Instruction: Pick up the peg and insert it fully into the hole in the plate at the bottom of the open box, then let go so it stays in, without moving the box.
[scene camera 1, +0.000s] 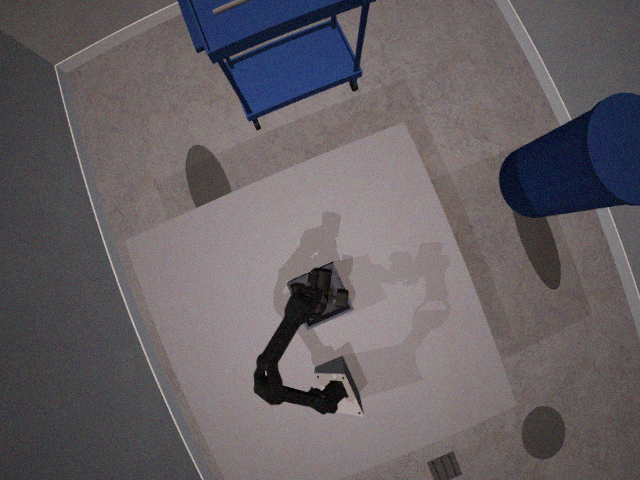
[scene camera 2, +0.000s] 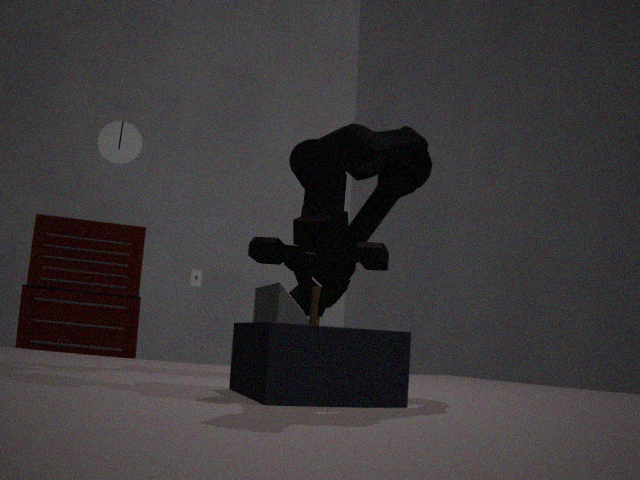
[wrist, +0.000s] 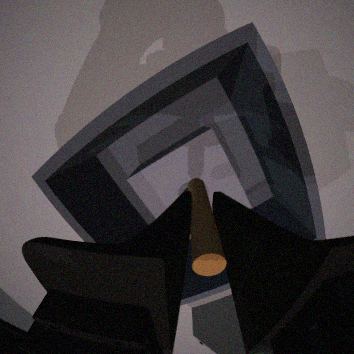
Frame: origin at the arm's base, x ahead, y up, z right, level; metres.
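Where they show: gripper, fingertip midpoint: (scene camera 2: 313, 316) (wrist: 201, 198); arm's base at its link origin: (scene camera 1: 339, 388) (scene camera 2: 291, 309).
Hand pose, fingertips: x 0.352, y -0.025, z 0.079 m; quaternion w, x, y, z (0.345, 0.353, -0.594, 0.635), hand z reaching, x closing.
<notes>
Things, the pixels of their centre, and the offset from my fingertips.
- brown wooden peg at the middle of its body: (wrist: 200, 211) (scene camera 2: 314, 316) dx -0.008, dy +0.001, dz -0.005 m
- dark blue-grey open box at the middle of its body: (wrist: 191, 190) (scene camera 2: 314, 363) (scene camera 1: 320, 294) dx -0.020, dy -0.064, dz -0.013 m
- pale plate at the middle of its body: (wrist: 190, 184) dx -0.020, dy -0.078, dz -0.013 m
A brown wooden peg (scene camera 2: 314, 305) (wrist: 205, 230) stands nearly upright between my fingers. My gripper (scene camera 2: 315, 310) (wrist: 201, 198) is shut on the peg above the open box; the peg's upper end shows above the fingers in the wrist view. The dark blue-grey open box (scene camera 1: 329, 318) (scene camera 2: 336, 366) (wrist: 142, 90) sits around the peg's lower part, which its near wall hides in scene camera 2. In the wrist view the peg's lower end is over the pale plate (wrist: 162, 187) at the box bottom, beside a small dark spot that looks like part of the hole. Whether the tip touches the plate cannot be told.
The arm's base stands on a white and grey mount (scene camera 1: 351, 403) (scene camera 2: 266, 304) beyond the box. The box walls rise around the peg on all sides. A blue cart (scene camera 1: 305, 72), a blue cylinder (scene camera 1: 558, 165) and a red cabinet (scene camera 2: 85, 289) stand farther away.
</notes>
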